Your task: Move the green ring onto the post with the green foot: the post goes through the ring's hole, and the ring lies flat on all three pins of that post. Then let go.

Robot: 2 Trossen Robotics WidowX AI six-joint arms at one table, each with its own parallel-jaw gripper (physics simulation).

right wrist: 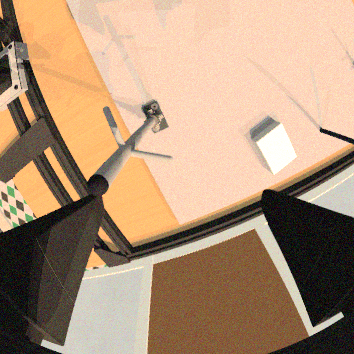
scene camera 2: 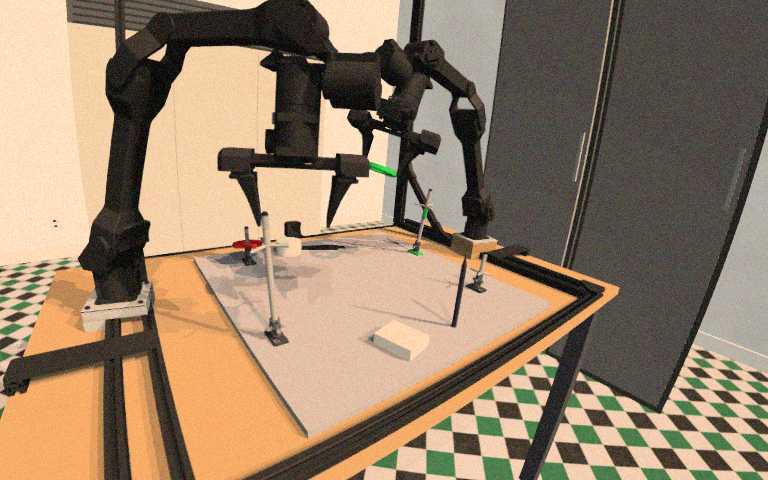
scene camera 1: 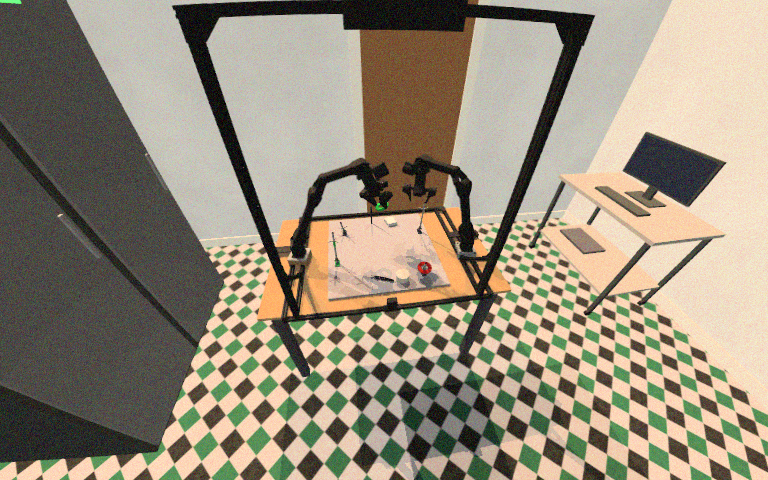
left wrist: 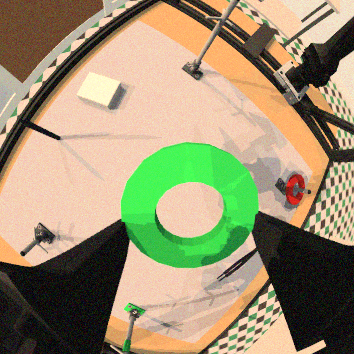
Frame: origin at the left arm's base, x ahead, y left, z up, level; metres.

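Where they show: left gripper, fingertip midpoint: (scene camera 2: 379, 171) (scene camera 1: 381, 207) (left wrist: 190, 223); right gripper, fingertip midpoint: (right wrist: 184, 199) (scene camera 2: 294, 226) (scene camera 1: 418, 202); left arm's base at its link origin: (scene camera 2: 475, 236) (scene camera 1: 299, 253); right arm's base at its link origin: (scene camera 2: 119, 294) (scene camera 1: 466, 248) (left wrist: 294, 78).
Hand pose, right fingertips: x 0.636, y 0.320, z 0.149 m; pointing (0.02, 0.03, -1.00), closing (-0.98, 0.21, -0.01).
Each offset is from my right fingertips to the centre of the thing. "spot": to the spot under its first point.
The green ring @[dy -0.157, dx -0.201, dz +0.064 m] (scene camera 1: 381, 207) (scene camera 2: 382, 169) (left wrist: 190, 162) is in the air, tilted in the scene camera 2 view. My left gripper (scene camera 1: 377, 199) (left wrist: 190, 223) is shut on it, one finger on each side of its rim, and its hole shows clear in the left wrist view. The post with the green foot @[spot: dy -0.325, dx -0.434, dz -0.087 m] (scene camera 1: 334, 247) (scene camera 2: 423, 219) (left wrist: 133, 309) stands upright on the mat, bare, with pins near its top. The ring is higher than and apart from this post. My right gripper (scene camera 1: 419, 198) (scene camera 2: 294, 224) (right wrist: 184, 199) is open and empty above the tall grey post.
The tall grey post @[spot: dy -0.022, dx +0.030, dz -0.091 m] (scene camera 2: 270, 283) (right wrist: 120, 156) is near my right fingers. A red ring @[dy -0.382, dx +0.028, dz -0.146 m] (scene camera 2: 240, 244) is on a short post beside a white cylinder (scene camera 1: 402, 276) (scene camera 2: 289, 246). A dark rod @[dy +0.035, dx -0.281, dz -0.122 m] (scene camera 2: 459, 294), a short grey post @[spot: dy -0.075, dx -0.437, dz -0.159 m] (scene camera 2: 480, 276), a white block @[dy +0.050, dx -0.160, dz -0.182 m] (scene camera 2: 400, 339) and black tweezers @[dy -0.428, dx -0.182, dz -0.187 m] (left wrist: 237, 264) are also there.
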